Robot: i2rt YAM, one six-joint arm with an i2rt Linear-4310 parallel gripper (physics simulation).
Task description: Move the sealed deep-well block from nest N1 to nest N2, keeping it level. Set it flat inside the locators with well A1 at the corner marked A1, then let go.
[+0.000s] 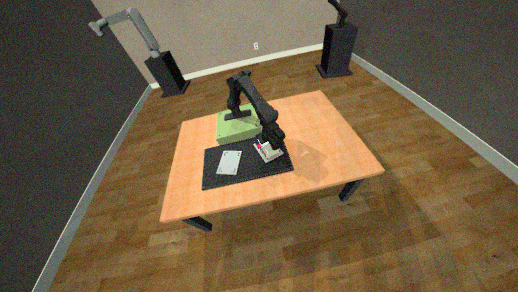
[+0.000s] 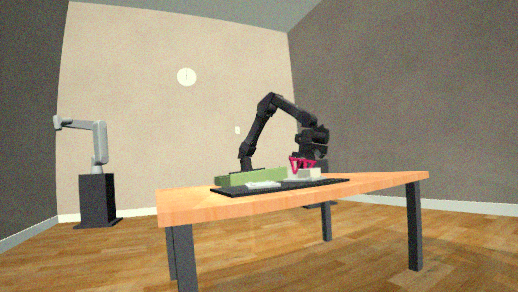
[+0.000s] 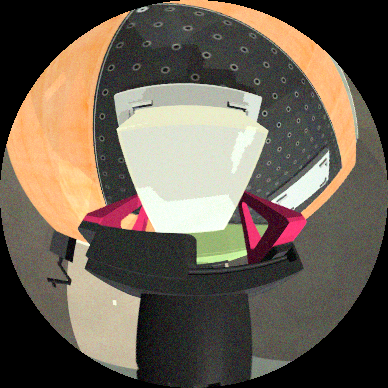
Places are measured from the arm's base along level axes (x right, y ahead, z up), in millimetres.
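Pixels of known places: gripper, between the fingertips: (image 1: 264, 144) (image 2: 300, 174) (image 3: 194, 193); arm's base, origin of its link: (image 1: 237, 115) (image 2: 247, 171) (image 3: 200, 264).
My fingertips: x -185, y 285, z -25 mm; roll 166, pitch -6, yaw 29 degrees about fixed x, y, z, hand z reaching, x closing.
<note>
For each thing: its top centre in the pictures, then the offset to it from my fingertips. Level surfaces: height alone.
- sealed deep-well block, centre of its top: (image 3: 192, 201) (image 2: 303, 168) (image 1: 266, 143) dx -13, dy +15, dz +24 mm
- nest N1, centre of its top: (image 3: 188, 171) (image 2: 304, 176) (image 1: 267, 147) dx -14, dy +16, dz -12 mm
- black perforated board, centre of its top: (image 3: 281, 178) (image 2: 279, 184) (image 1: 244, 157) dx +132, dy +61, dz -29 mm
- Nest N2, centre of its top: (image 3: 306, 191) (image 2: 261, 182) (image 1: 229, 161) dx +219, dy +86, dz -12 mm
- wooden table, height of its surface: dz -42 mm
The sealed deep-well block (image 1: 270, 151) (image 2: 308, 172) (image 3: 191, 162) is a cream box with a shiny top. It sits flat in nest N1 (image 1: 279, 155) (image 3: 188, 94), a grey plate at the right of the black perforated board (image 1: 253, 171) (image 2: 235, 190) (image 3: 181, 46). My gripper (image 1: 266, 146) (image 2: 301, 164) (image 3: 194, 193) is open. Its pink fingers stand on either side of the block's near end, apart from its sides. Nest N2 (image 1: 229, 162) (image 2: 262, 184) (image 3: 307, 185) is an empty grey plate with corner locators at the left of the board.
The arm's green base block (image 1: 235, 128) (image 2: 250, 178) stands just behind the board on the wooden table (image 1: 325, 138) (image 2: 216, 203). Two other arms on dark pedestals (image 1: 166, 72) (image 1: 336, 43) stand on the floor, away from the table.
</note>
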